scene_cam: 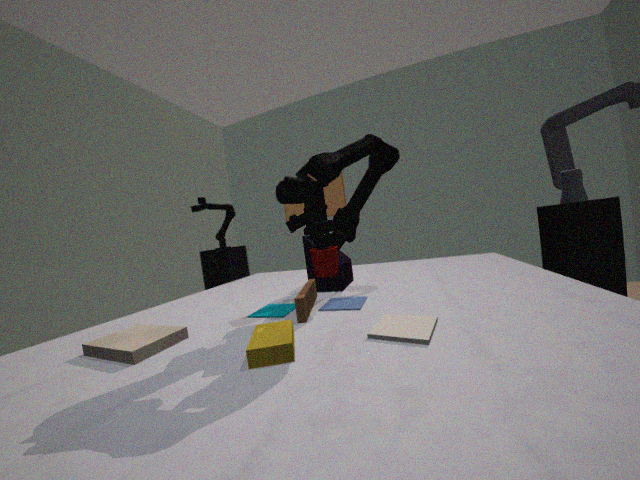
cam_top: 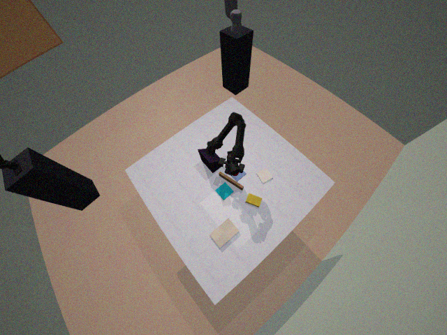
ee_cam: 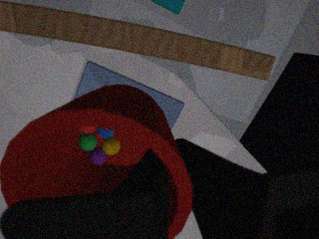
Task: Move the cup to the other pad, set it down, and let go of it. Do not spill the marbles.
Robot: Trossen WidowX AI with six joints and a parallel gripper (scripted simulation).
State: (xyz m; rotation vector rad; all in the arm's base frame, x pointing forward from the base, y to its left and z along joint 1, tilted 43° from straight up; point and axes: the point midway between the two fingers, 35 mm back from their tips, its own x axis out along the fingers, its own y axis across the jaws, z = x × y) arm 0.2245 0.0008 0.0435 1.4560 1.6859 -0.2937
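Now: the teal pad 130 mm to the right of my gripper tip, 130 mm below it and 60 mm ahead of it. Round my gripper tip: brown block (100 mm below, 40 mm to the right, 40 mm ahead); red cup (30 mm ahead, 10 mm to the left); blue pad (130 mm below, 50 mm to the left, 20 mm ahead).
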